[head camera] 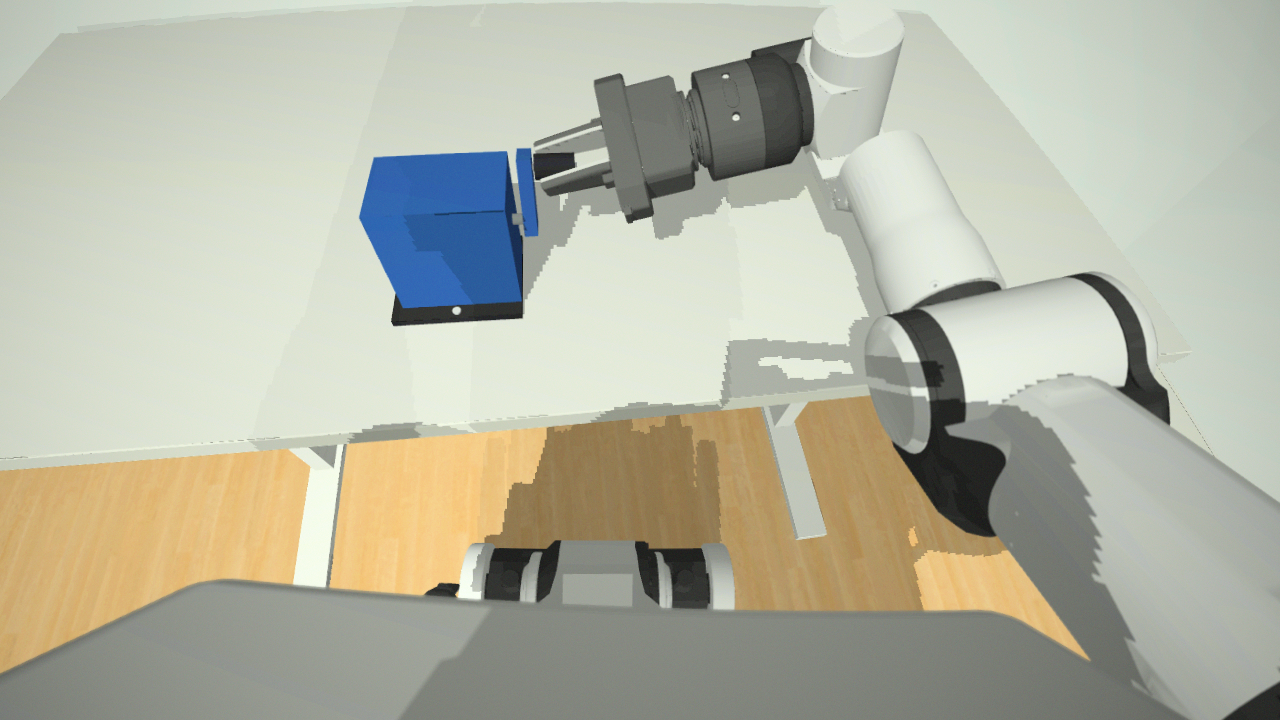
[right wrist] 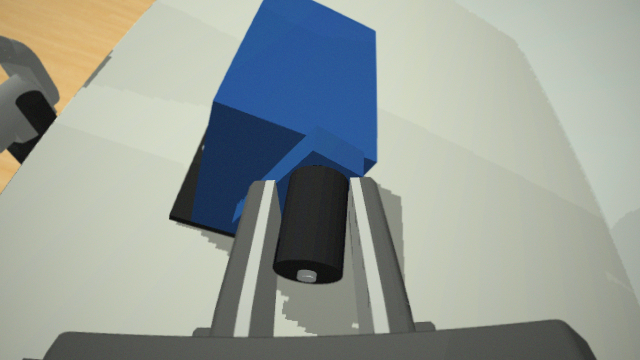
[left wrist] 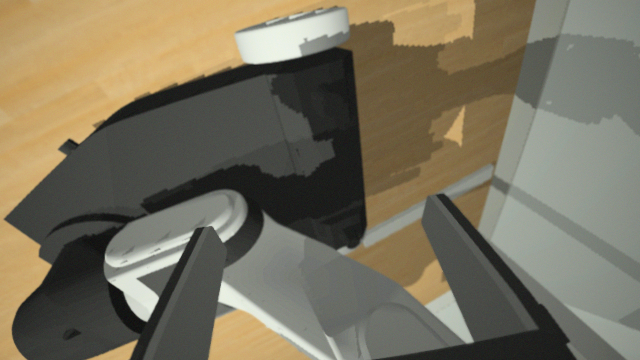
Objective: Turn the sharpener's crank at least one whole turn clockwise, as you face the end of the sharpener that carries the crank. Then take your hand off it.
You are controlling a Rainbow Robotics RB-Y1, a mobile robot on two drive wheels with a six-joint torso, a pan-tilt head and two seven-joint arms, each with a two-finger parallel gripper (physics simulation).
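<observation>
The blue sharpener stands on its black base on the table, its crank end facing right in the head view. The blue crank arm has its black handle at its upper end, sticking out sideways. My right gripper is partly open, one finger on each side of the handle; a narrow gap shows beside the left finger in the right wrist view. My left gripper is open and empty, away from the sharpener.
The white table reaches under the sharpener and my right arm. In the left wrist view, the robot's dark base with a white wheel is near the left gripper, and a pale table panel is at the right.
</observation>
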